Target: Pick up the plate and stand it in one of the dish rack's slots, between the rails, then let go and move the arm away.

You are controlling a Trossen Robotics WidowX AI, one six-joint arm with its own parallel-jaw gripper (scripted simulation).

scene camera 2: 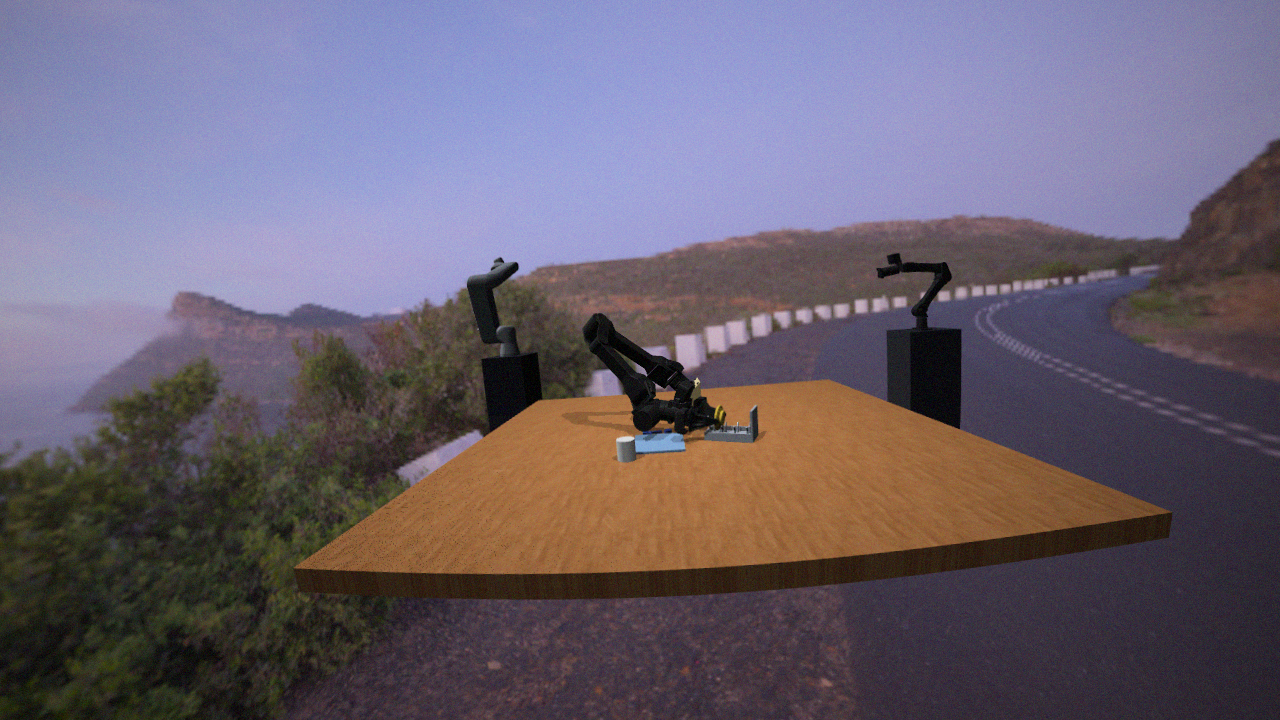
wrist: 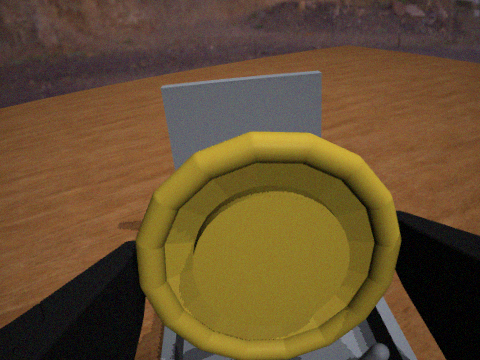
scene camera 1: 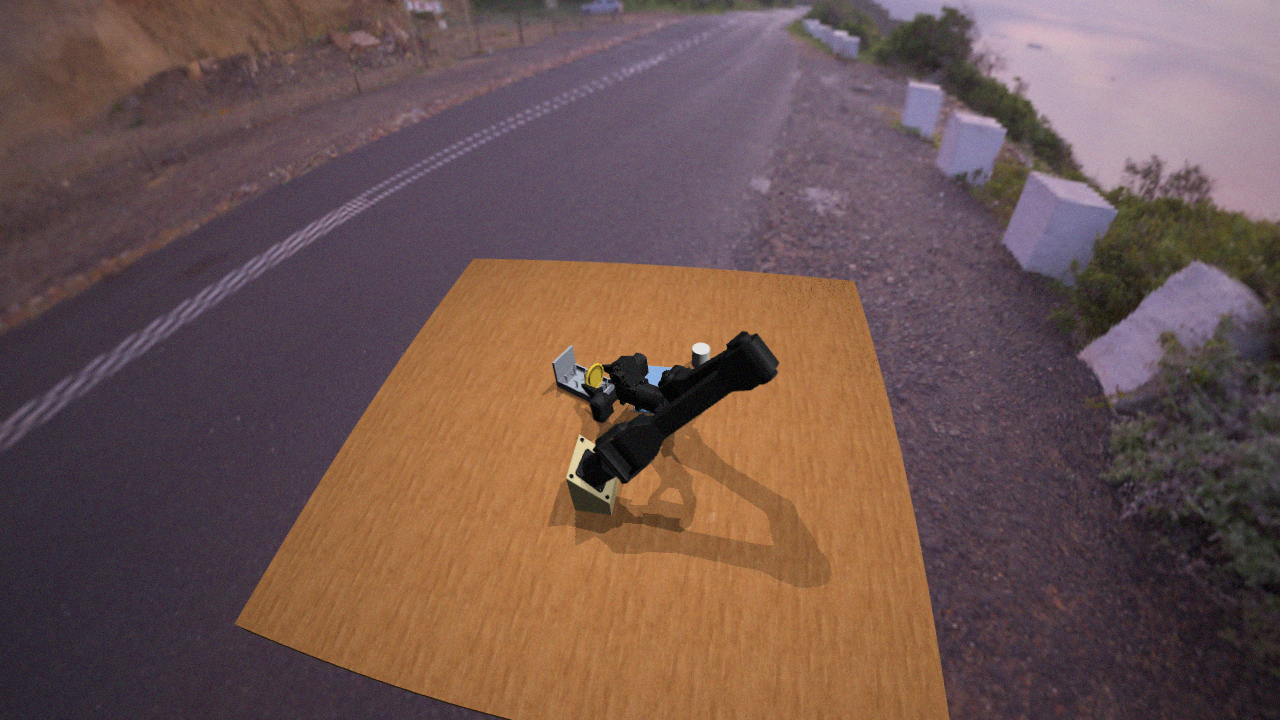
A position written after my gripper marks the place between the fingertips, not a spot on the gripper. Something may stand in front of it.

My gripper (scene camera 1: 591,375) carries a yellow plate (wrist: 273,238). I also see a dish rack (scene camera 1: 569,376) and a blue mat (scene camera 2: 672,442).
The dish rack also shows in scene camera 2 (scene camera 2: 729,433) and in the wrist view (wrist: 199,115). My gripper shows as well in scene camera 2 (scene camera 2: 722,418) and in the wrist view (wrist: 266,241).
